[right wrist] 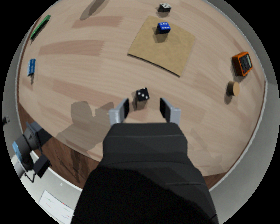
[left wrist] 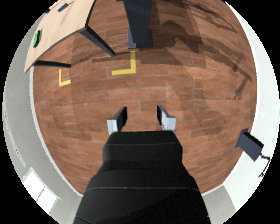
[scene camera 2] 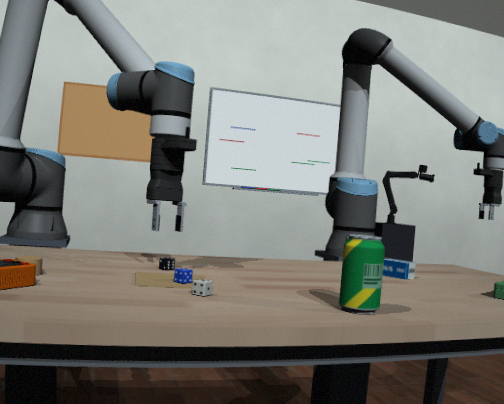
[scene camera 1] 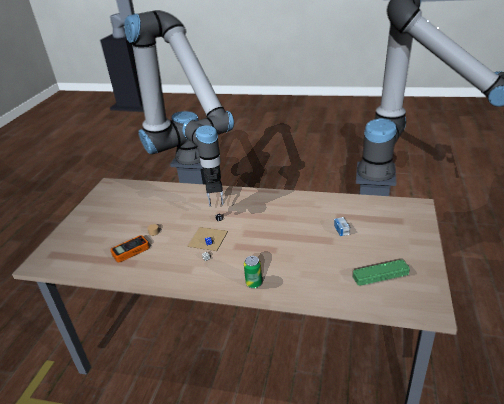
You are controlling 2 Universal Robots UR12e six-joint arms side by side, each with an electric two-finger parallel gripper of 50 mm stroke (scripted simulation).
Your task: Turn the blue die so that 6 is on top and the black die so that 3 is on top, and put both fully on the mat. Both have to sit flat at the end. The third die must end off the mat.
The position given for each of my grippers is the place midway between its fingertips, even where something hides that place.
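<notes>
Both of my grippers can be seen: my left gripper (left wrist: 142, 112), and my right gripper (scene camera 2: 167, 230), which I also see in the right wrist view (right wrist: 144, 104). There is a green block (scene camera 1: 372, 274). A tan mat shows in scene camera 2 (scene camera 2: 147, 279) and again in the right wrist view (right wrist: 170, 50), while in the left wrist view the mat is out of frame.
</notes>
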